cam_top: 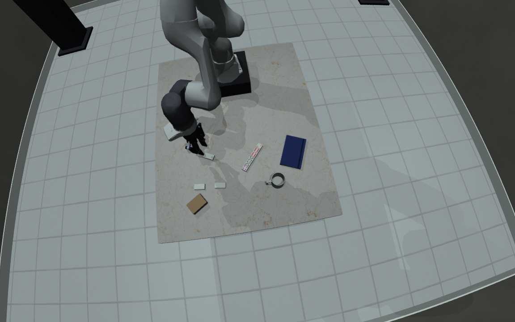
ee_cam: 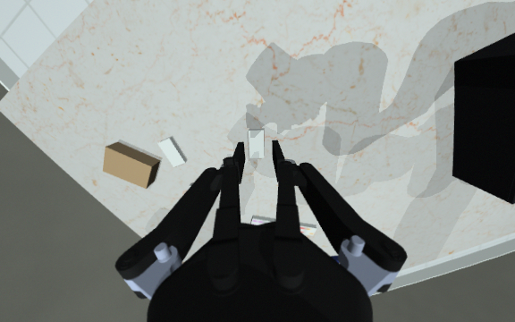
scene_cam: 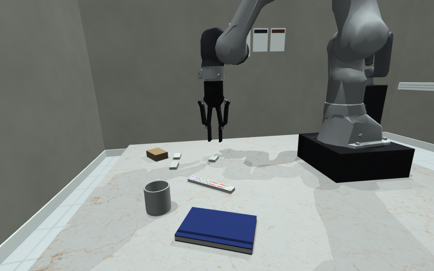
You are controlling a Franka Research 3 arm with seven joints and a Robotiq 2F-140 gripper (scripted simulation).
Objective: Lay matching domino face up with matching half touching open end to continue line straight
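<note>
Right now the white domino is 10 mm ahead of my hand, 10 mm to the left of it and 110 mm below it. From my hand the other things lie so: grey mug: 190 mm ahead, 350 mm to the left, 80 mm below; blue book: 40 mm ahead, 450 mm to the left, 100 mm below; brown block: 250 mm ahead, 60 mm to the right, 100 mm below.
</note>
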